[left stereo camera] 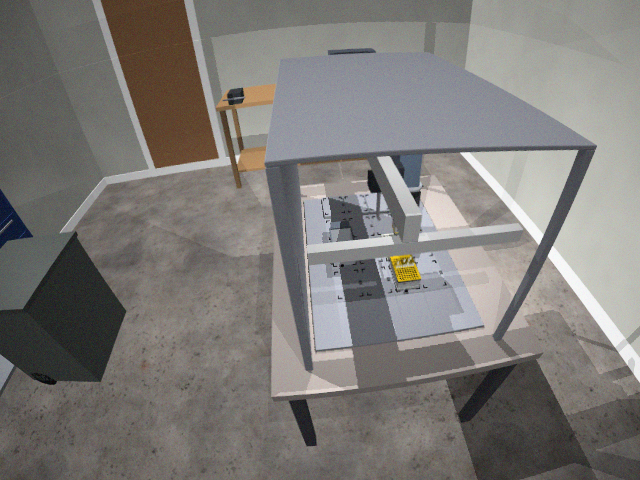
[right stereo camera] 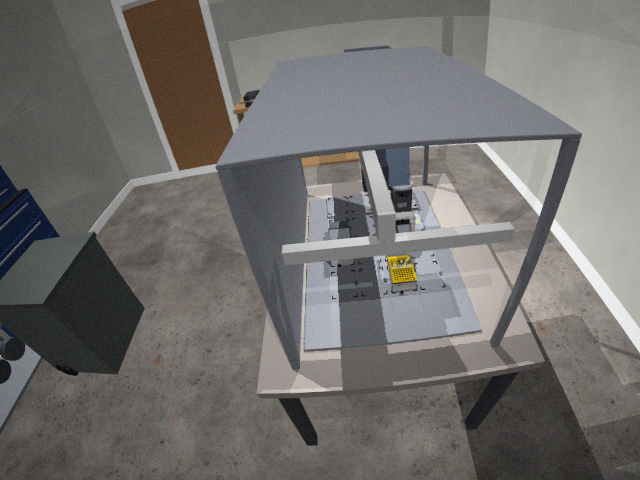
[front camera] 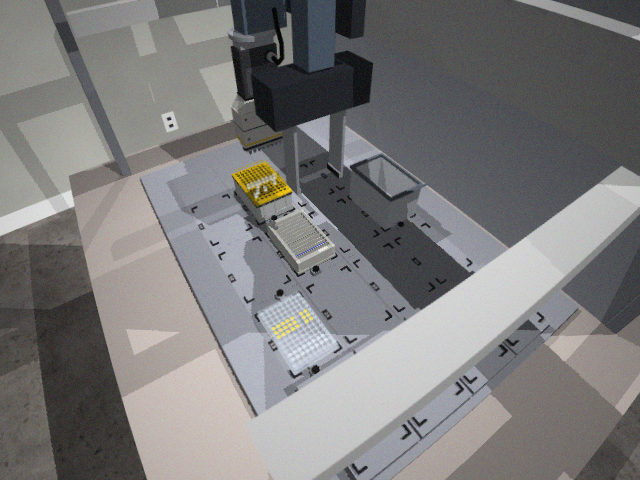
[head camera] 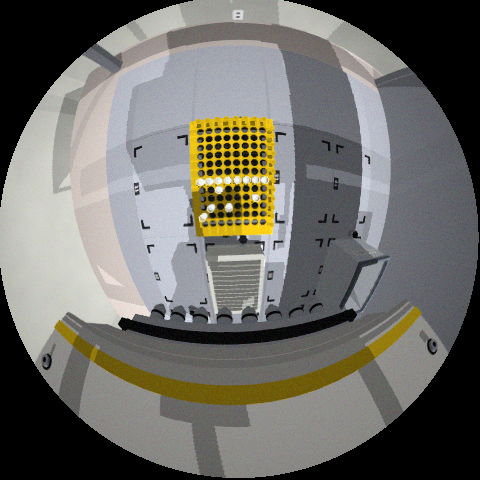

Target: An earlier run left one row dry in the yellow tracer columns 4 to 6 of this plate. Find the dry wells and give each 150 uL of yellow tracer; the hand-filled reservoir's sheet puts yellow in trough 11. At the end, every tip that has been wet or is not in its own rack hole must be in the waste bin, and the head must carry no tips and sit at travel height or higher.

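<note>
The eight-channel head [front camera: 256, 121] [head camera: 235, 365] hangs well above the tip rack [front camera: 281, 194] [head camera: 235, 230]; its nozzles [head camera: 224, 315] show no tips. The yellow rack holds one full row of white tips [head camera: 227, 180] and several scattered tips [head camera: 229, 207]. In the front view, the plate [front camera: 310, 347] has a yellow band, with one dry row between a wider left block [front camera: 284, 328] and a narrower right block [front camera: 306, 316]. The reservoir [front camera: 315, 261] [head camera: 235, 256] shows a blue trough; its yellow liquid does not show. The parked plate gripper [front camera: 316, 183] is open, its two fingers apart and empty.
The grey waste bin [front camera: 395, 209] [head camera: 345, 265] stands right of the rack and reservoir. A pale beam [front camera: 444, 320] crosses the front view. An enclosure post [left stereo camera: 294, 289] and roof [left stereo camera: 403, 108] [right stereo camera: 387, 103] surround the deck.
</note>
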